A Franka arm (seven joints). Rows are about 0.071 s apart.
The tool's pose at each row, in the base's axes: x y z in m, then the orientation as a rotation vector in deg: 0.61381, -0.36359, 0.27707, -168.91, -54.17, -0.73; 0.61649, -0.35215, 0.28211, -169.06, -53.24, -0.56; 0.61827, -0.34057, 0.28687, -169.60, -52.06, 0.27; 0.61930, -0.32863, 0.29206, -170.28, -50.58, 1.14; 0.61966, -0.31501, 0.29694, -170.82, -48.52, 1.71; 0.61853, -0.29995, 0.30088, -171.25, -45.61, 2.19; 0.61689, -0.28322, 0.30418, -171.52, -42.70, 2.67; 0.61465, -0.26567, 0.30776, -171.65, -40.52, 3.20
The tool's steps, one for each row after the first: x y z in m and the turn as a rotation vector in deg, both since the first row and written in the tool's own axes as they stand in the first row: 0.00894, -0.00794, -0.00453, 0.16, -0.05, 0.60; 0.01722, -0.01651, -0.00876, 0.16, -0.59, 1.45; 0.02511, -0.02583, -0.01340, 0.10, -1.17, 2.50; 0.03342, -0.03688, -0.01765, 0.25, -1.48, 3.88; 0.04134, -0.04994, -0.02089, 0.66, -1.63, 5.78; 0.04980, -0.06462, -0.02341, 1.18, -1.75, 7.65; 0.05825, -0.08033, -0.02616, 1.63, -1.94, 9.05
